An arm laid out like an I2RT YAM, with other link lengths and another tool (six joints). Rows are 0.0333 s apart.
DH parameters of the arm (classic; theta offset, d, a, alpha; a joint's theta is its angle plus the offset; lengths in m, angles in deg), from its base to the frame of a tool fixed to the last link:
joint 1: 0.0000 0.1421 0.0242 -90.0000
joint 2: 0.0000 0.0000 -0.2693 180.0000
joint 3: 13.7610 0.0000 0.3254 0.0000
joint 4: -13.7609 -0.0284 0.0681 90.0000
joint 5: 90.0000 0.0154 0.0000 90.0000
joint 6: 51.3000 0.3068 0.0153 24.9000
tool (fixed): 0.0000 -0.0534 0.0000 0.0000
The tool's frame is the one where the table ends.
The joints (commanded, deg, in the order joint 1, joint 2, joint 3, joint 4, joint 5, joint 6), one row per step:
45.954, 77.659, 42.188, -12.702, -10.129, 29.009
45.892, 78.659, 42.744, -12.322, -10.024, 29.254
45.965, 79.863, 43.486, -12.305, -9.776, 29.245
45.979, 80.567, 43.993, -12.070, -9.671, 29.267
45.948, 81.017, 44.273, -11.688, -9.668, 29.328
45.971, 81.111, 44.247, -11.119, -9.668, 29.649
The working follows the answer.
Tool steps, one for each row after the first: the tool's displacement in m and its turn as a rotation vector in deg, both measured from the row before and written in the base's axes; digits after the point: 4 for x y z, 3 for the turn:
0.0031, 0.0020, -0.0016, -0.019, 0.134, -0.312
0.0022, 0.0015, -0.0030, -0.452, 0.171, -0.085
0.0024, 0.0020, -0.0004, -0.020, -0.070, -0.072
0.0021, 0.0018, 0.0002, 0.171, -0.113, -0.078
0.0014, 0.0018, 0.0010, 0.431, -0.123, -0.213

Tool pose at each row, in the base's axes (x y z in m, rotation vector in deg; rounded; the steps above come from the unrounded poses):
0.2502, 0.3926, 0.0243, -55.537, 120.043, 1.495
0.2533, 0.3946, 0.0227, -55.244, 120.318, 1.381
0.2555, 0.3961, 0.0196, -55.453, 120.604, 0.947
0.2579, 0.3981, 0.0192, -55.377, 120.578, 0.855
0.2600, 0.3999, 0.0193, -55.173, 120.478, 0.940
0.2613, 0.4017, 0.0203, -54.671, 120.383, 1.224

